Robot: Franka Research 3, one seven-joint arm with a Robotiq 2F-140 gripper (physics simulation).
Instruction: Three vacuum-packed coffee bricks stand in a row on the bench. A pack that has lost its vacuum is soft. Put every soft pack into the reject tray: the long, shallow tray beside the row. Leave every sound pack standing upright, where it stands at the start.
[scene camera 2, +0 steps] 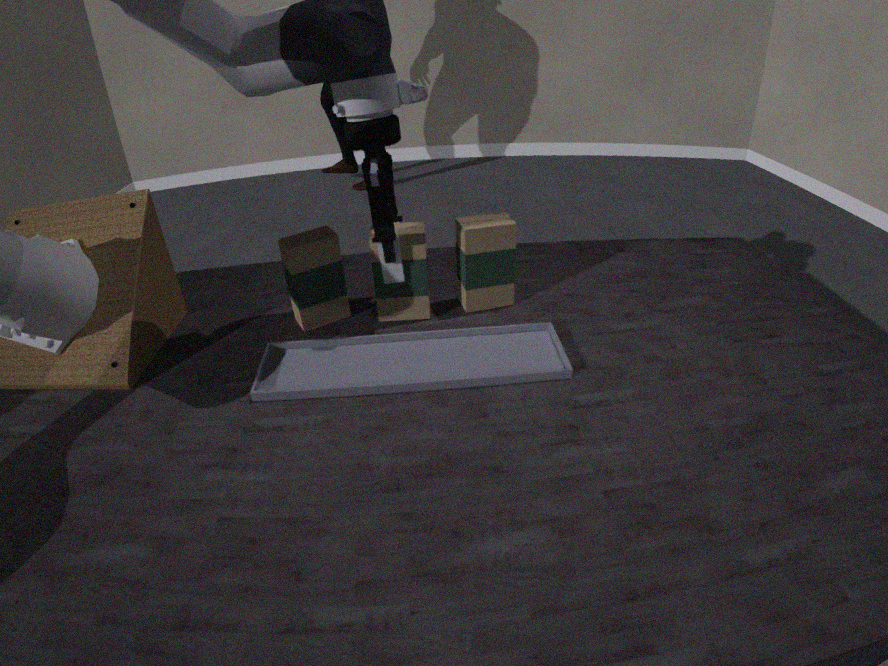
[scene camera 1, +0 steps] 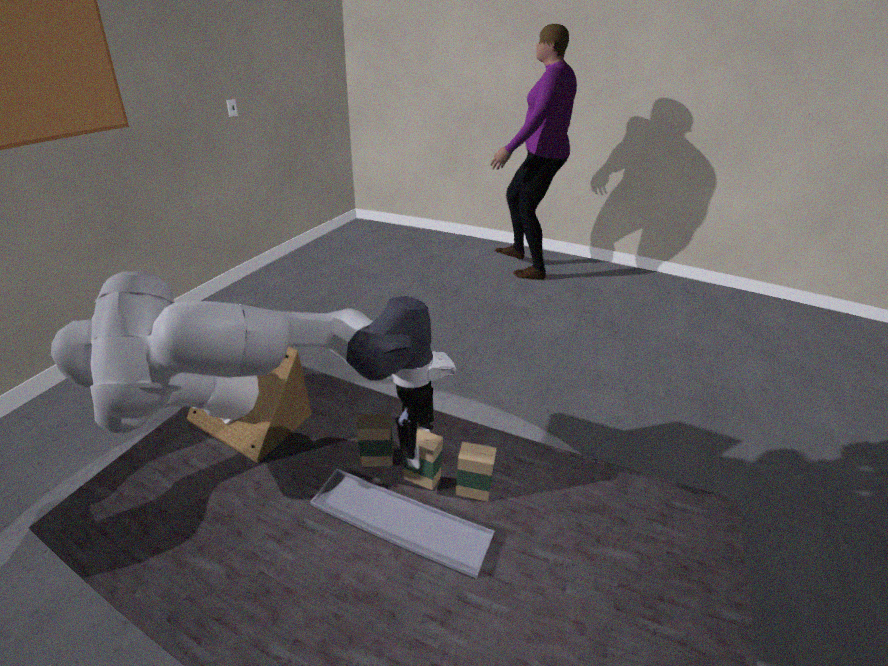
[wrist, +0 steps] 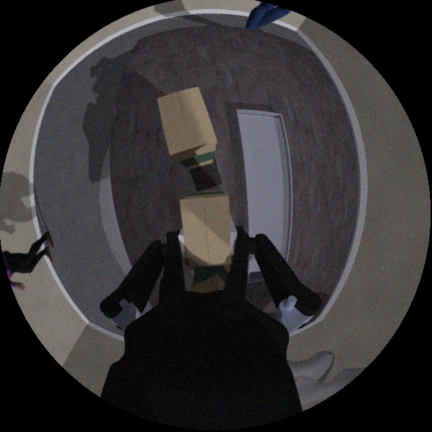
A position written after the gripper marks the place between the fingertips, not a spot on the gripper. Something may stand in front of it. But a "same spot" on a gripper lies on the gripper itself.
gripper: scene camera 2; scene camera 1 419,457; wrist
same spot on gripper: (scene camera 2: 381,196) = (wrist: 291,270)
